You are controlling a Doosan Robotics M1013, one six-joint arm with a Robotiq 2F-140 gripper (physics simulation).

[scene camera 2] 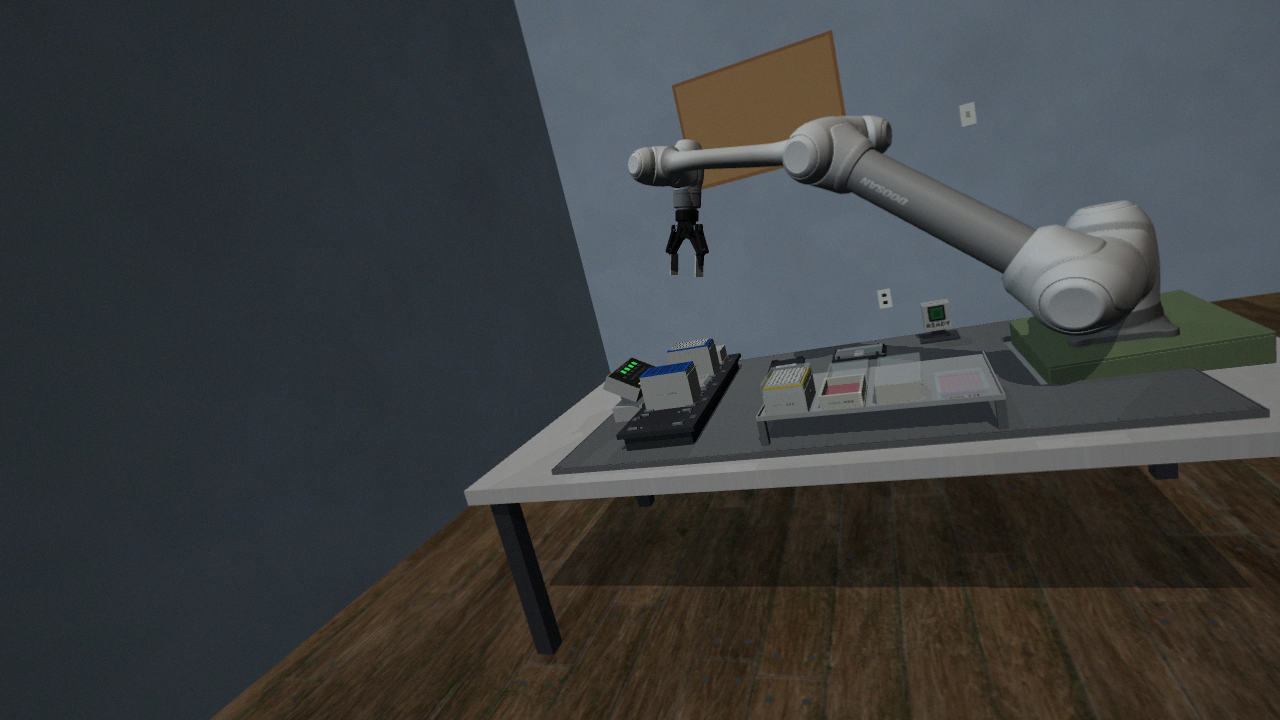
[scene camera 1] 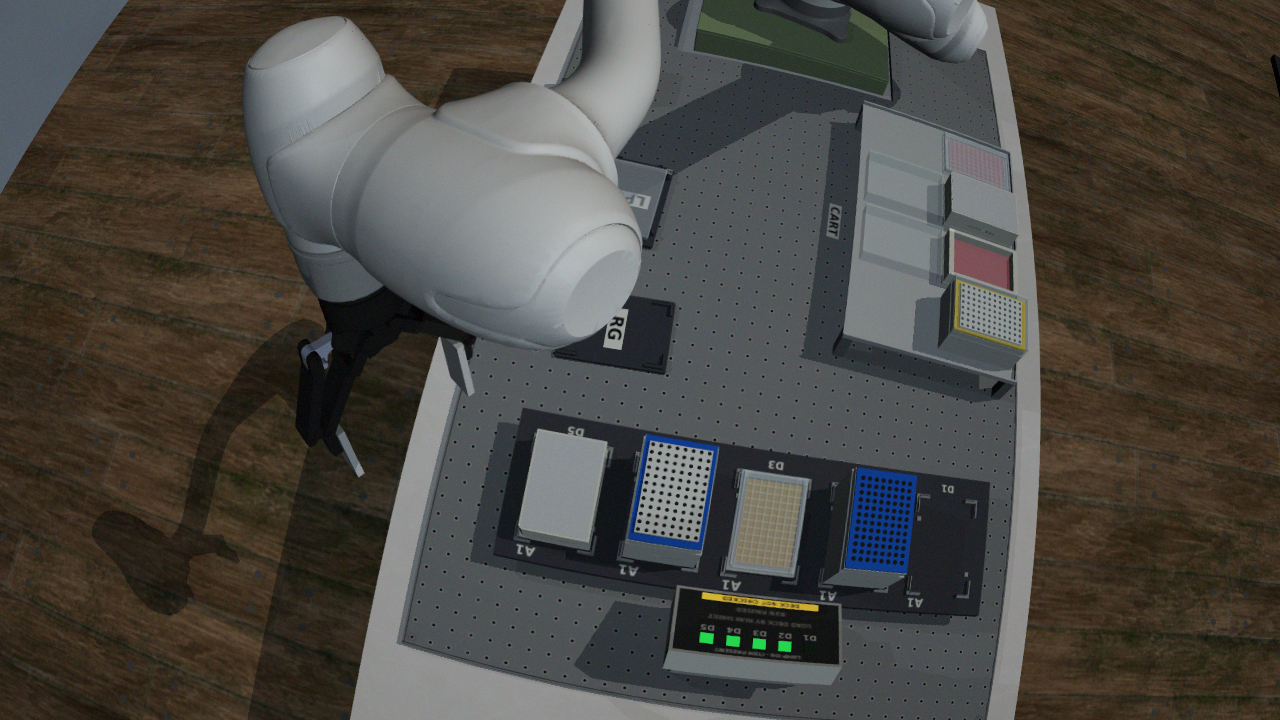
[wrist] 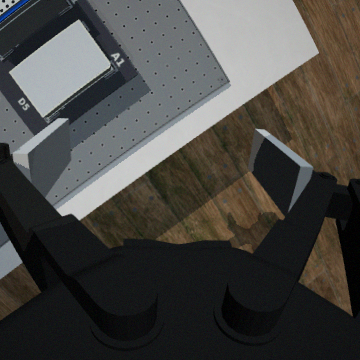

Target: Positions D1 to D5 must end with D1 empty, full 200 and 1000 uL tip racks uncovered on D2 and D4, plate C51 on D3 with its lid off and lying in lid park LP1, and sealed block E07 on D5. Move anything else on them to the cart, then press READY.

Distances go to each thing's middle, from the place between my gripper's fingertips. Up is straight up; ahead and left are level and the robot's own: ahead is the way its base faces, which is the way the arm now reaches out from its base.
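The black RG pad (scene camera 1: 640, 332) is slightly to the left of my hand, a long way behind it and well below it. Counting from my hand again, there's the cart tray (scene camera 1: 885, 305), which is 64 cm behind, 49 cm to the left and 26 cm below, and the tan tip box (scene camera 1: 769, 515), which is some way behind, far to the left and far below.
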